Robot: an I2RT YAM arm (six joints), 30 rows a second.
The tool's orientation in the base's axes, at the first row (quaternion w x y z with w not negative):
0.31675, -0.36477, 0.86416, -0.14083
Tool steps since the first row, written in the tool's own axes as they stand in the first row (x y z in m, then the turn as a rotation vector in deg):
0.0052, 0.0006, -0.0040, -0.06, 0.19, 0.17
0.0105, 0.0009, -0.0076, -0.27, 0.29, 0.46
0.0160, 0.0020, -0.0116, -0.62, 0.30, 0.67
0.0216, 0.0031, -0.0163, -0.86, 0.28, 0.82
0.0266, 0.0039, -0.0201, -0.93, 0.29, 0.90
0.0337, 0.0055, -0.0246, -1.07, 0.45, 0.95
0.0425, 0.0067, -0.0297, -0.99, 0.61, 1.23
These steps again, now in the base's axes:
-0.0057, -0.0033, 0.0004, 0.04, 0.17, -0.19
-0.0110, -0.0068, 0.0007, 0.29, 0.39, -0.37
-0.0172, -0.0100, 0.0007, 0.60, 0.65, -0.38
-0.0238, -0.0132, 0.0013, 0.84, 0.80, -0.37
-0.0294, -0.0162, 0.0016, 0.92, 0.86, -0.41
-0.0369, -0.0201, 0.0011, 0.94, 1.07, -0.46
-0.0456, -0.0256, 0.0005, 1.00, 1.12, -0.78

